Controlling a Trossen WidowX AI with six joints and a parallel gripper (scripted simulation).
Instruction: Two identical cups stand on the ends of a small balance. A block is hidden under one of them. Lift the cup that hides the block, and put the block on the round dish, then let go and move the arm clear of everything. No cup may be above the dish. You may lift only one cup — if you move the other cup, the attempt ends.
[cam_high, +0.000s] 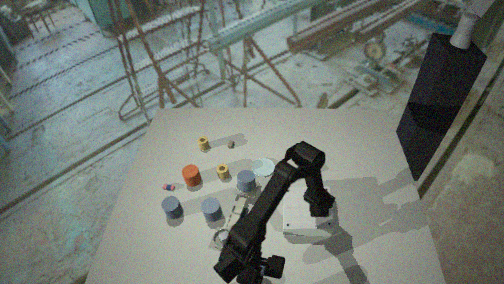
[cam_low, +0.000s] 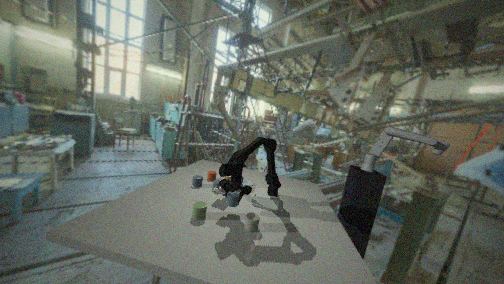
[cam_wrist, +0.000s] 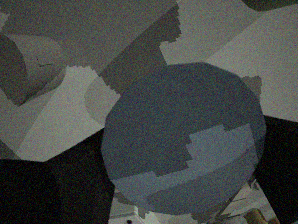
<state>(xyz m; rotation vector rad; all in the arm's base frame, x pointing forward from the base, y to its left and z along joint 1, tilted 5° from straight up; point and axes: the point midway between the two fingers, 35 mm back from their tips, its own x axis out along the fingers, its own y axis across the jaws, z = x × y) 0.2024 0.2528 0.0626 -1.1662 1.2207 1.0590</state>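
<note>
Now: the grey block 110 mm ahead of my gripper tip, 100 mm to the right of it and 10 mm above it. Round my gripper tip: eraser (420 mm ahead, 320 mm to the right, 70 mm below); orange cylinder (400 mm to the right, 320 mm ahead, 40 mm below); pale round dish (480 mm to the right, 80 mm below, 30 mm ahead).
</note>
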